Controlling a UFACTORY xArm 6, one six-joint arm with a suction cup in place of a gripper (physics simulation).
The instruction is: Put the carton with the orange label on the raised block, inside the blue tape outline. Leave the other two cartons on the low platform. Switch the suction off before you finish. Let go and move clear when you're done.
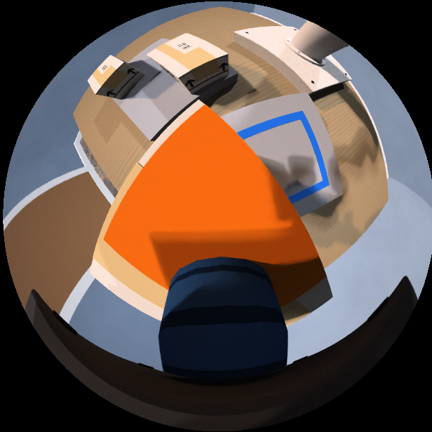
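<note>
My gripper [222, 262], a dark blue suction cup, is against the top face of the carton with the orange label [210, 190] and holds it up. The carton looks level and hangs above the surfaces below. It hides the left part of the raised block [272, 108] and of the blue tape outline [314, 150]; the right part of the outline shows beside it, with shadows inside. The low platform [150, 107] is at the upper left, bearing a larger carton [192, 55] and a smaller carton [111, 72]. The held carton's underside is hidden.
The white robot base plate [265, 47] with its round column [317, 40] stands at the upper right, beyond the raised block. The wooden table top [360, 200] extends around the block and the platform. A brown round surface [55, 225] shows at the left.
</note>
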